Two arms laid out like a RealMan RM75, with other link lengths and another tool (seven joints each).
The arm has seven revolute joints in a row. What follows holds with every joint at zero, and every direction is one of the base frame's.
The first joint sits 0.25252 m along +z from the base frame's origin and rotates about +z.
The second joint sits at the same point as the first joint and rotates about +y.
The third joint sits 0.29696 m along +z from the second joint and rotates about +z.
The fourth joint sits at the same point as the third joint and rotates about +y.
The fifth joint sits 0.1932 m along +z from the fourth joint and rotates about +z.
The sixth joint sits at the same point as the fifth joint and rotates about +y.
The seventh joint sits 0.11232 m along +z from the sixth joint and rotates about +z.
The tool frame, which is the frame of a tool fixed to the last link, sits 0.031 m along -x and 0.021 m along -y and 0.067 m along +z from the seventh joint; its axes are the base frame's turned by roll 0, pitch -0.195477 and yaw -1.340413 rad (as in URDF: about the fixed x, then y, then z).
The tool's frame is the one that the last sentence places.
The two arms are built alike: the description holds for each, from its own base.
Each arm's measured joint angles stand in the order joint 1, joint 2, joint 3, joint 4, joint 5, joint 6, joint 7.
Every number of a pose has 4 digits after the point.
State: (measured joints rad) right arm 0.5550 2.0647 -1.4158 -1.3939 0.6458 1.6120 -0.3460; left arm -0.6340 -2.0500 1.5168 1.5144 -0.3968 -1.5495 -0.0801
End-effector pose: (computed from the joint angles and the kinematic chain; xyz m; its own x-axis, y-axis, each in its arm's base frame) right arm 0.2251 0.3815 -0.0387 0.8912 0.4007 0.2127 0.4032 -0.9145 0.0335; left arm -0.2331 0.3663 -0.0075 -0.6617 0.5799 0.4753 0.6342 0.7710 -0.0578
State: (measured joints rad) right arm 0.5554 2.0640 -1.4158 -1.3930 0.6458 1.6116 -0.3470; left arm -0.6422 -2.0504 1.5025 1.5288 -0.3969 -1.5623 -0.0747
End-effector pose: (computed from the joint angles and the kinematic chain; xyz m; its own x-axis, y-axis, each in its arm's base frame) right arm 0.2253 0.3817 -0.0386 0.8908 0.4013 0.2133 0.4038 -0.9142 0.0339; left arm -0.2285 0.3683 -0.0042 -0.6576 0.5845 0.4752 0.6423 0.7647 -0.0517
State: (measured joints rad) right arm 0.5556 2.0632 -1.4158 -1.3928 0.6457 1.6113 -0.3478; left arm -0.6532 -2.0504 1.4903 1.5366 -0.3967 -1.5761 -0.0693
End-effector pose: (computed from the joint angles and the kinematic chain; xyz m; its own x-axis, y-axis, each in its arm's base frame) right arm 0.2254 0.3819 -0.0383 0.8902 0.4021 0.2141 0.4046 -0.9139 0.0340; left arm -0.2244 0.3701 -0.0015 -0.6534 0.5895 0.4749 0.6482 0.7598 -0.0513
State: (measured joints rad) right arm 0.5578 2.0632 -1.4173 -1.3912 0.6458 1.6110 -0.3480; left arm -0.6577 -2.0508 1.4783 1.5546 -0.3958 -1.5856 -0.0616
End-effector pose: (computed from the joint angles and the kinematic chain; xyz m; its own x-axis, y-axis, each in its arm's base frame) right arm 0.2249 0.3821 -0.0387 0.8893 0.4041 0.2141 0.4062 -0.9131 0.0358; left arm -0.2202 0.3718 0.0020 -0.6462 0.5962 0.4765 0.6594 0.7504 -0.0447
